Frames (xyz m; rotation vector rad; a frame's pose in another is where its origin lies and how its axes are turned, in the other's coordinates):
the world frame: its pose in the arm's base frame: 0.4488 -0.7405 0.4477 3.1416 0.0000 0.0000
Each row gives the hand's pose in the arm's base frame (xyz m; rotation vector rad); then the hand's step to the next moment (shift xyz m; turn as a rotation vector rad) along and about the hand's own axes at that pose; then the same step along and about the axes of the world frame.
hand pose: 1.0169 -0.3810 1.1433 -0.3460 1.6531 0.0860
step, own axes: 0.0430 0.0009 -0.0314 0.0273 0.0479 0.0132
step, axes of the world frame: -0.0335 0.0147 0.0387 -0.0025 -0.0442 0.0354
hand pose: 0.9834 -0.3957 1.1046 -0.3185 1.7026 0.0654
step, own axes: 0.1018 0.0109 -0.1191 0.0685 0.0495 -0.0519
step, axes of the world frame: -0.1297 0.0338 0.0819 -0.0705 -0.0240 0.0655
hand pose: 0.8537 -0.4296 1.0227 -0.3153 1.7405 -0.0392
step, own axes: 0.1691 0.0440 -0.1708 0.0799 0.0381 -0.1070
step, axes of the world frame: -0.2007 0.0222 0.1375 -0.1236 -0.0022 0.0633
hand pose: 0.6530 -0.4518 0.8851 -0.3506 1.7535 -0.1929
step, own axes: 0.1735 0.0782 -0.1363 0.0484 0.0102 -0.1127
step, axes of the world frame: -0.1741 -0.0065 0.1564 -0.1199 0.0137 0.0241
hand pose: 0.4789 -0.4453 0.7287 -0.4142 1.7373 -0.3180
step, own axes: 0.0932 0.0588 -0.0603 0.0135 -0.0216 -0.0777
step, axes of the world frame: -0.0814 -0.0108 0.0951 -0.0763 0.0264 -0.0132
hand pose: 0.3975 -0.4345 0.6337 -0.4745 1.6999 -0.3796
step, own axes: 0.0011 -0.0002 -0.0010 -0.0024 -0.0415 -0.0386
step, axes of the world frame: -0.0011 0.0007 0.0007 -0.0335 0.0349 -0.0296
